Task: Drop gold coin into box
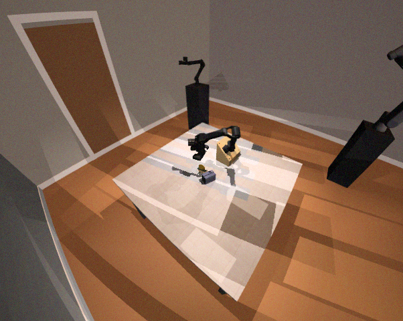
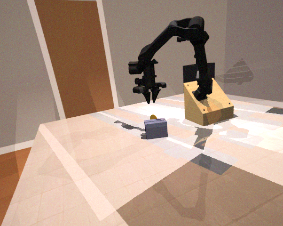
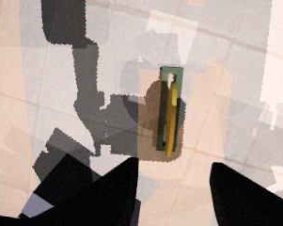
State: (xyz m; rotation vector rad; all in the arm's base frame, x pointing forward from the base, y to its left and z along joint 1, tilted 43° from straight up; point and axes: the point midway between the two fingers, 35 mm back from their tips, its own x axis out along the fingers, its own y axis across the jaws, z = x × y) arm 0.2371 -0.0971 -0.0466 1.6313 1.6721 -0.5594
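Right now the gold coin is 1 cm to the left of my gripper tip and 10 cm below it.
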